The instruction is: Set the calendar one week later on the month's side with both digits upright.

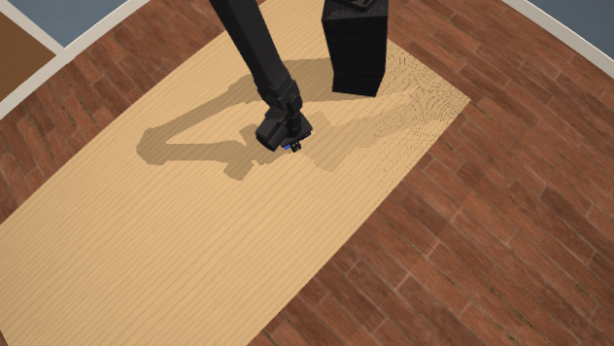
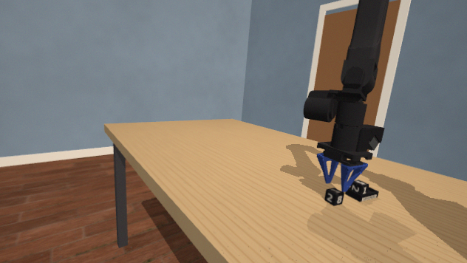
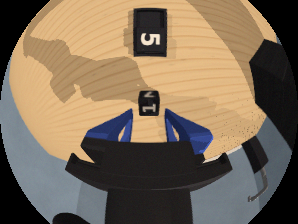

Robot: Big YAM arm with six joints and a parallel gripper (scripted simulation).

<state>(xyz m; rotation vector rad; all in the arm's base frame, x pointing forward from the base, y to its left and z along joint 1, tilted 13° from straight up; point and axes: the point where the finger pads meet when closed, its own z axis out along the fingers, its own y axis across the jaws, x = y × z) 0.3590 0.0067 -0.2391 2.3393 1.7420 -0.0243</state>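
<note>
My hand is 30 mm above the black date cube. Round my hand: black tray (100 mm to the right, 40 mm below, 30 mm behind); black cube (90 mm to the right, 30 mm behind, 20 mm below).
</note>
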